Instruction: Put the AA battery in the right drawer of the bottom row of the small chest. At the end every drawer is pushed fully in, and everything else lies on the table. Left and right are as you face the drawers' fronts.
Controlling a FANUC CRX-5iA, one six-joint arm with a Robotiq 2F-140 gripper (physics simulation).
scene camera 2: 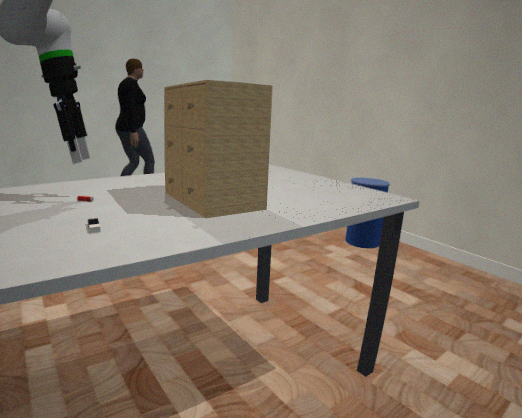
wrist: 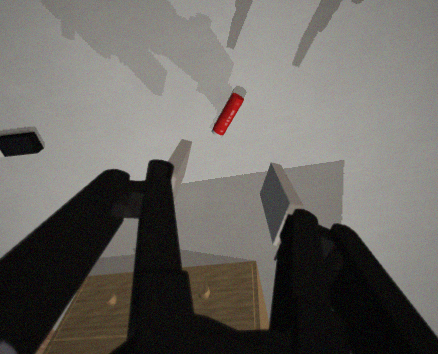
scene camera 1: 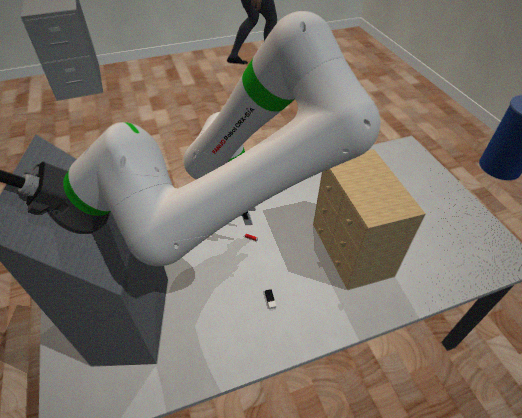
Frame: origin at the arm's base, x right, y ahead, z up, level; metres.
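Seen in the pictures: gripper, fingertip midpoint: (scene camera 2: 82, 160) (wrist: 227, 168) (scene camera 1: 250, 217); arm's base, origin of the base link: (scene camera 1: 76, 204).
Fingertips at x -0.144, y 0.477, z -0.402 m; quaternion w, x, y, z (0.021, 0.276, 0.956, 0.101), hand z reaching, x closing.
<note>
Pixels of each thing's top centre, then the offset from my fingertips to it. "spot": a spot on its surface instead. Level surfaces: height alone.
- AA battery, middle of its top: (wrist: 226, 118) (scene camera 2: 85, 196) (scene camera 1: 251, 236) dx +0.005, dy +0.001, dz -0.105 m
- small wooden chest, middle of its top: (scene camera 2: 213, 85) (scene camera 1: 371, 184) dx +0.196, dy +0.327, dz +0.215 m
- bottom row, surface spot: (scene camera 2: 195, 197) (scene camera 1: 341, 269) spot: dx +0.278, dy +0.225, dz -0.079 m
- white block, middle of its top: (wrist: 8, 147) (scene camera 2: 93, 222) (scene camera 1: 270, 298) dx +0.271, dy -0.039, dz -0.106 m
- table, its level: dz -0.119 m
The AA battery (scene camera 1: 251, 237) (scene camera 2: 85, 199) (wrist: 228, 114), red with a pale end, lies on its side on the table, in front of the chest's drawer side. The small wooden chest (scene camera 1: 395, 210) (scene camera 2: 237, 150) (wrist: 160, 310) has two columns and three rows of drawers with small knobs. The drawer fronts that show look flush. The right drawer of the bottom row (scene camera 1: 341, 270) (scene camera 2: 195, 197) looks shut. My gripper (scene camera 1: 247, 219) (scene camera 2: 80, 159) (wrist: 227, 168) is open and empty, above the table near the battery; the arm hides most of it in scene camera 1.
A small black and white block (scene camera 1: 270, 298) (scene camera 2: 93, 225) (wrist: 21, 143) lies on the table (scene camera 1: 295, 325) (scene camera 2: 150, 245), apart from the battery. A large dark grey block (scene camera 1: 120, 320) stands at the left in scene camera 1. A blue bin (scene camera 1: 505, 142) (scene camera 2: 365, 235) stands beyond the table.
</note>
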